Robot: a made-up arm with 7 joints.
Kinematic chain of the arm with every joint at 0, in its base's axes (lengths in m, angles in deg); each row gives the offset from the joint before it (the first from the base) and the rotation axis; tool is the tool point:
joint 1: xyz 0 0 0.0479 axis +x
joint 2: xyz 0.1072 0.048 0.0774 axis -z
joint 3: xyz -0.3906 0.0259 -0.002 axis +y
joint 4: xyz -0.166 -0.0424 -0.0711 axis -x
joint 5: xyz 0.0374 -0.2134 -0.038 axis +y
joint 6: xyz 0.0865 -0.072 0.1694 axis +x
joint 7: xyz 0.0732 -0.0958 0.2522 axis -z
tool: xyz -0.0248 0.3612 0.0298
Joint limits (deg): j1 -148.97..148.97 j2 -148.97..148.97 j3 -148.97..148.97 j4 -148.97..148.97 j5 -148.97..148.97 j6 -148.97..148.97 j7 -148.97..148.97
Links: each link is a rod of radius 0.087 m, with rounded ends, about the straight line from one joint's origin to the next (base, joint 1, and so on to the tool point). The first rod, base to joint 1, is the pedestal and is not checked.
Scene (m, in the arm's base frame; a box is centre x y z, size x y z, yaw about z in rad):
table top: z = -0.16
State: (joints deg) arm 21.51 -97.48 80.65 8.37 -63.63 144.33 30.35
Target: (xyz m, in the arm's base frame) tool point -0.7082 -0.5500 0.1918
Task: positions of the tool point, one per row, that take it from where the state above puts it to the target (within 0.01 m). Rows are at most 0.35 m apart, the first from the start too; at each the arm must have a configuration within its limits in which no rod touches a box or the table.
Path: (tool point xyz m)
1: 0.7349 -0.2660 0.1424
2: 0.6477 -0.5019 0.0855
3: 0.4600 -0.7057 0.0607
4: 0.1918 -0.8360 0.0696
5: -0.1223 -0.8607 0.1049
6: -0.4380 -0.7640 0.1517
7: -0.7081 -0.5501 0.1918

